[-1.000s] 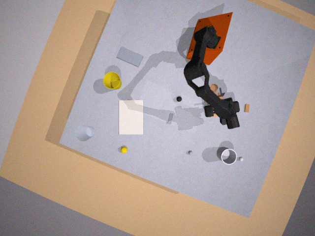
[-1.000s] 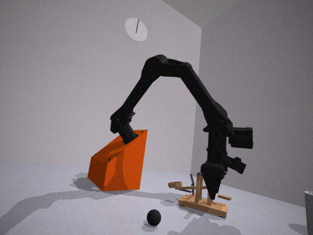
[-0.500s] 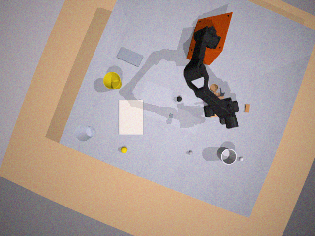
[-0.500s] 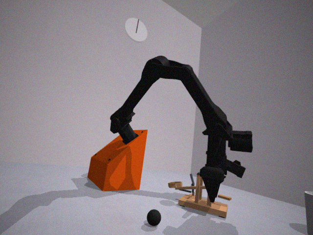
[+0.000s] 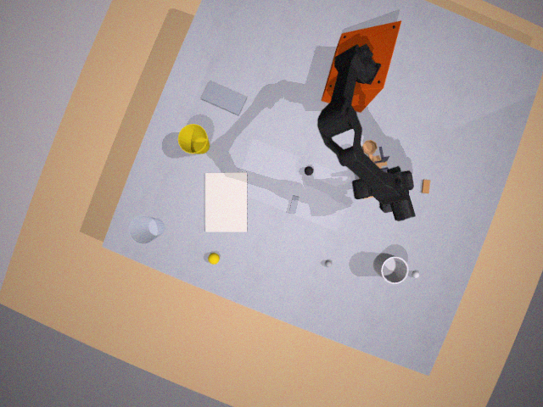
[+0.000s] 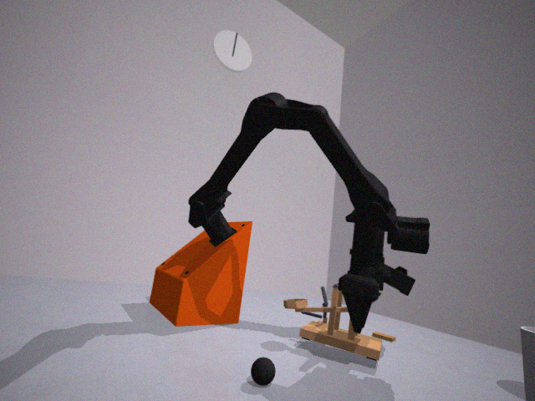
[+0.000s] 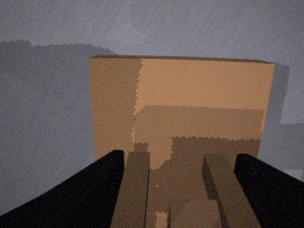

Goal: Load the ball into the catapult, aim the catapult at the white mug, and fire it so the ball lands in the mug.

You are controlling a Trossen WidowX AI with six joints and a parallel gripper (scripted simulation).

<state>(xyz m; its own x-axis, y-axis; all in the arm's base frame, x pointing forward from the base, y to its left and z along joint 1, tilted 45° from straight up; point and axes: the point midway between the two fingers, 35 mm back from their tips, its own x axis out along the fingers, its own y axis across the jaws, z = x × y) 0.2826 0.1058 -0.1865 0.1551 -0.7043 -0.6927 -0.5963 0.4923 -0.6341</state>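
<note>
The black ball is 220 mm to the right of my gripper tip, 50 mm ahead of it and 30 mm below it. Also, from my gripper tip: wooden catapult (60 mm behind, 40 mm to the right, 20 mm above); then dark lever (100 mm behind, 20 mm to the right, 20 mm above); then small wooden block (180 mm to the left, 90 mm behind, 40 mm below).
</note>
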